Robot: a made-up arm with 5 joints.
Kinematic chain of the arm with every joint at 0, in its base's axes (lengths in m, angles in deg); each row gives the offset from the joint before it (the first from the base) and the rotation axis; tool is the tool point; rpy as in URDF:
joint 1: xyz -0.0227 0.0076 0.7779 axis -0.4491 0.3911 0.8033
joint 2: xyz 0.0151 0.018 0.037 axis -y
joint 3: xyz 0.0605 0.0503 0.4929 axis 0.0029 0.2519 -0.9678
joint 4: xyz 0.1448 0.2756 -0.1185 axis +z
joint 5: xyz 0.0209 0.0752 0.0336 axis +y
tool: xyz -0.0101 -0.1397 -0.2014 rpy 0 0 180
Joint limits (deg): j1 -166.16..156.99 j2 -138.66..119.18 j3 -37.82..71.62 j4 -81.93..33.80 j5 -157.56..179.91
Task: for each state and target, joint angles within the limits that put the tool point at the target. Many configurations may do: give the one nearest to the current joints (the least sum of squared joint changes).
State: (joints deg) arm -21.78 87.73 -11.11 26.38 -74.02
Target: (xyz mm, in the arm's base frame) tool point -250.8 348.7 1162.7
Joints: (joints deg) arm -21.90 94.80 -4.90 8.72 -43.81
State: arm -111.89 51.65 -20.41 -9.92 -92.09
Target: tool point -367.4 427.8 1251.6
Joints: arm -79.65 85.79 8.73 2.60 -130.08
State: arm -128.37 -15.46 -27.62 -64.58 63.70
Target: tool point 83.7 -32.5 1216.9
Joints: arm -79.76 -25.72 -27.80 -53.73 26.34
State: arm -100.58 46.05 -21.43 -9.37 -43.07
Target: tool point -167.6 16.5 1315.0
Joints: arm -100.08 52.31 -22.80 -10.13 -44.57
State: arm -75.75 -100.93 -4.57 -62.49 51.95
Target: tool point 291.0 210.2 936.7
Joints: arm -25.23 -87.30 -37.82 -35.67 22.38
